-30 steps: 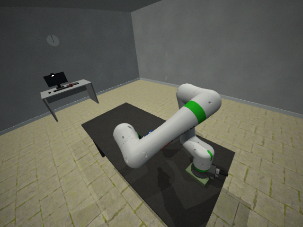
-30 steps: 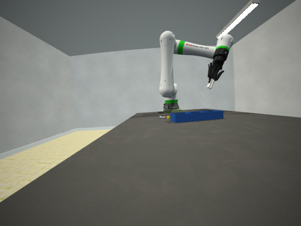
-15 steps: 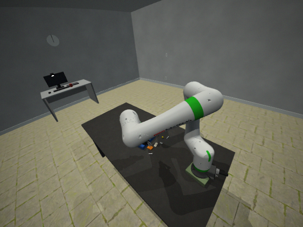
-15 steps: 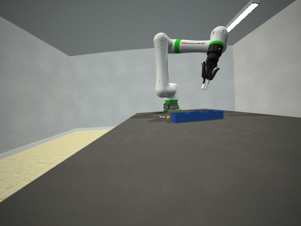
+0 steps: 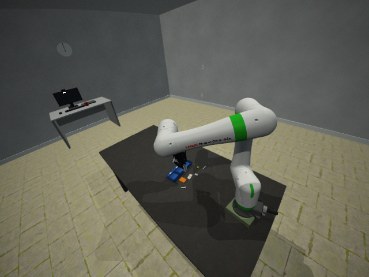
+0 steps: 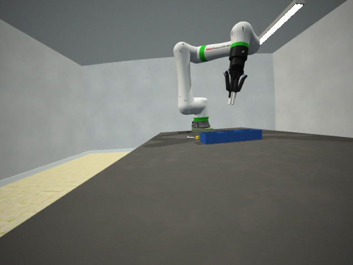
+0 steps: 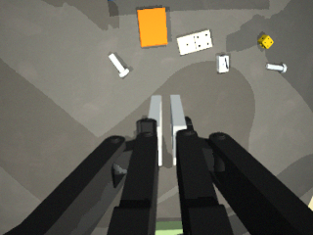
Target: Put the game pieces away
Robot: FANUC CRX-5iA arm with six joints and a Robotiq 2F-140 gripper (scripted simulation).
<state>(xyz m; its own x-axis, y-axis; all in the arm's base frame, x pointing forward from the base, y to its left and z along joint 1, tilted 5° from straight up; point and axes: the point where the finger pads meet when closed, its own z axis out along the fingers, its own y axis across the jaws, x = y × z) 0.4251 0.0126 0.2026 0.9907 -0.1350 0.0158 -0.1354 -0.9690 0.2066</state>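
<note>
Now: hand 180 mm above the blue bin, 130 mm short of it and 100 mm to the left of it. The rest, counted from my hand: white domino: 200 mm below, 90 mm to the right, 20 mm ahead; then orange tile: 200 mm below, 50 mm ahead, 30 mm to the right; then pale grey piece: 200 mm below, 130 mm to the right, 20 mm behind.
</note>
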